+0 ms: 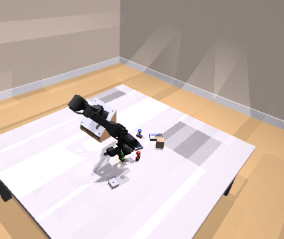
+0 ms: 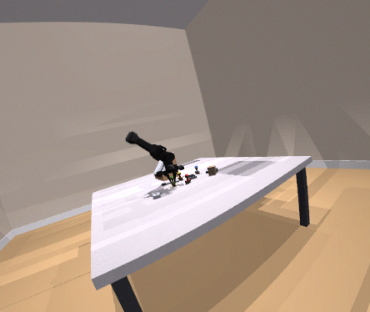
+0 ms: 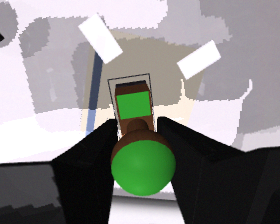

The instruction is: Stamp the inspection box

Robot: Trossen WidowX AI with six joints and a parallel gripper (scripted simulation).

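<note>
Right now the green-knobbed stamp is right at my gripper tip. The rest, counted from my gripper tip: red stamp (7 cm ahead, 7 cm to the left); then cream card (1 cm behind, 2 cm below); then pen (9 cm behind, 1 cm below).
</note>
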